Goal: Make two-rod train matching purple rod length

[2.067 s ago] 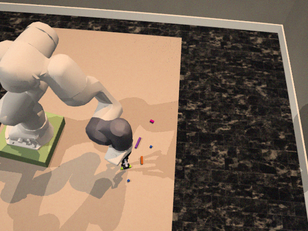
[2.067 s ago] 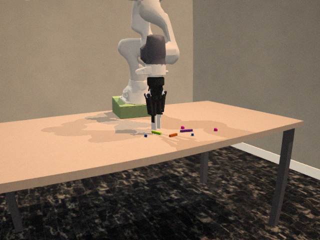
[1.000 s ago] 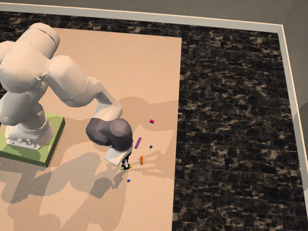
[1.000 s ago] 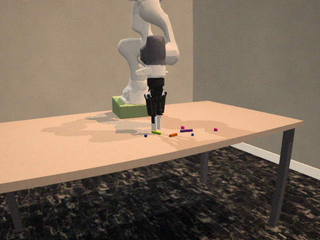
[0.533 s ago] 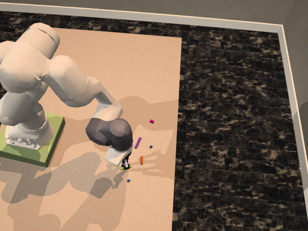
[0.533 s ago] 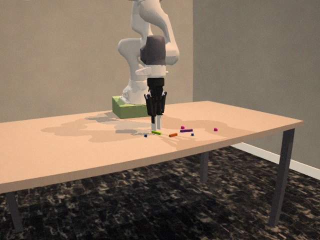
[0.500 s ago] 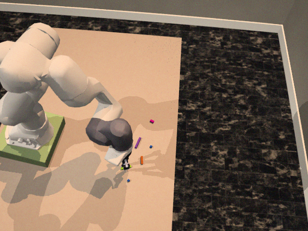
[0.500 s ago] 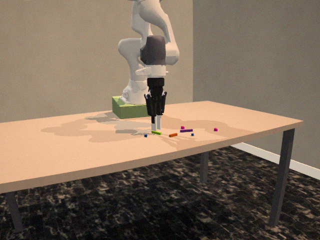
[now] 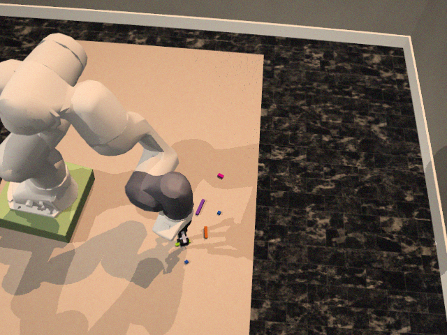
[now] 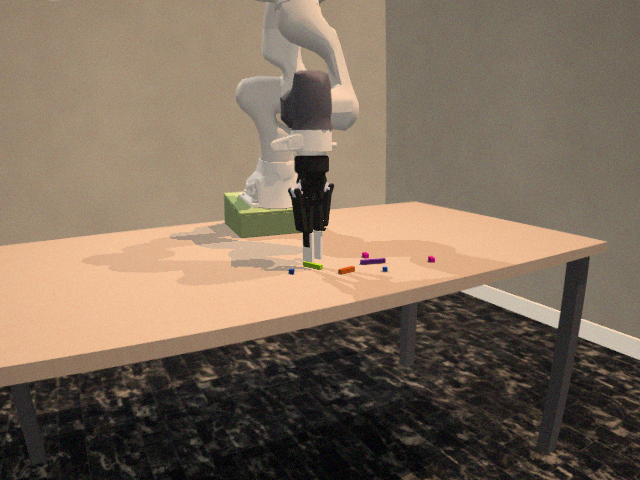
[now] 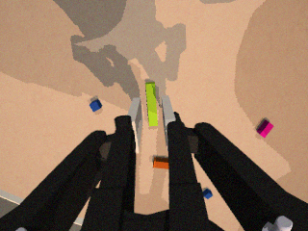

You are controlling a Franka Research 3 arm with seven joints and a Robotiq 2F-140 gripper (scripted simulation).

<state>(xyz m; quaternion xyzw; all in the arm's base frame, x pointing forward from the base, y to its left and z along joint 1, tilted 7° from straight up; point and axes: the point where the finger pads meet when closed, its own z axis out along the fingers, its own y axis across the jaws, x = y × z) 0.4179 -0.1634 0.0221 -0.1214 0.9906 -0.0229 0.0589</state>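
The lime rod is 5 cm below my hand. The rest, counted from my hand: orange rod: 8 cm ahead, 3 cm to the left, 5 cm below; then purple rod: 6 cm ahead, 13 cm to the left, 5 cm below.
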